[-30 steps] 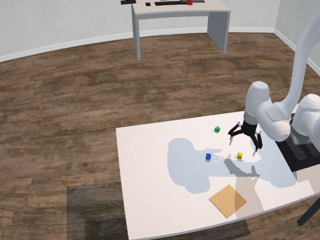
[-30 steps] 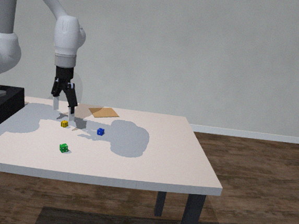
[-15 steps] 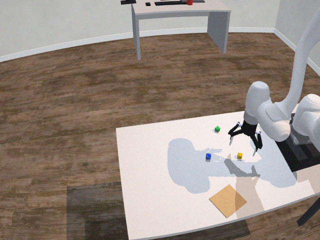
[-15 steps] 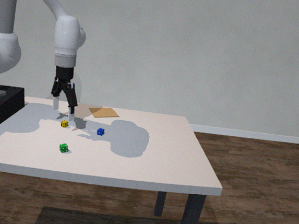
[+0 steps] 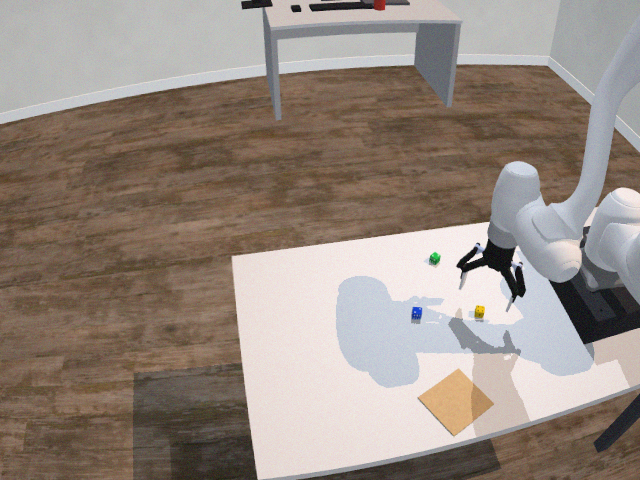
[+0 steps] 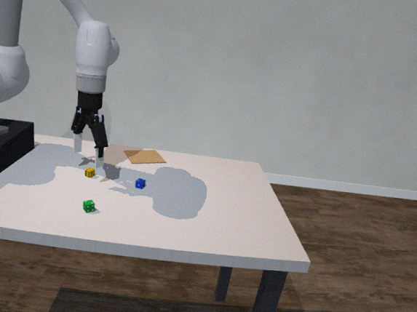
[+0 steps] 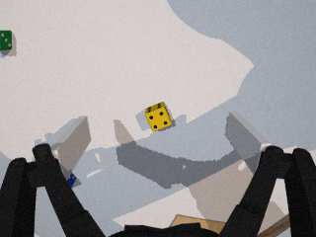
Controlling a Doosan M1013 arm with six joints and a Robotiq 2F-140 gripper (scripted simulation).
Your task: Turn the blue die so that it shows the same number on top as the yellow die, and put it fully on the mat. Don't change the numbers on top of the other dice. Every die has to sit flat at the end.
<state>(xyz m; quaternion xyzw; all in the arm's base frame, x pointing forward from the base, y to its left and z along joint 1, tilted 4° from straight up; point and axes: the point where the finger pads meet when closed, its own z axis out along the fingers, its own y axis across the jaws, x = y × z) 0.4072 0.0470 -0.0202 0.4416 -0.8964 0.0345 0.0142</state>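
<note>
My gripper is now 190 mm short of the blue die and 60 mm above it. Round my hand: yellow die: 60 mm below, 10 mm to the left, 10 mm ahead; then tan mat: 280 mm to the left, 120 mm ahead, 70 mm below; then green die: 200 mm to the right, 100 mm ahead, 60 mm below.
</note>
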